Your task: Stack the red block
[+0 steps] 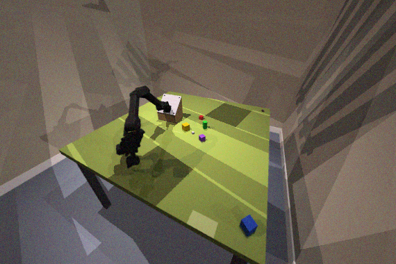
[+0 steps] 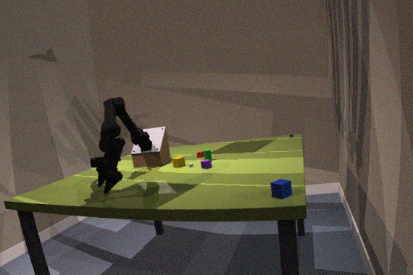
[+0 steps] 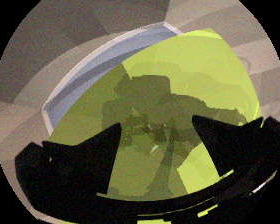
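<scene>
The purple block lies 36 cm ahead of my gripper tip, 35 cm to the left of it and 1 cm below it. The rest, counted from my gripper tip: tiny white piece 28 cm ahead, 41 cm to the left, 2 cm below; then blue block 68 cm ahead, 13 cm to the right; then yellow block 20 cm ahead, 45 cm to the left.
</scene>
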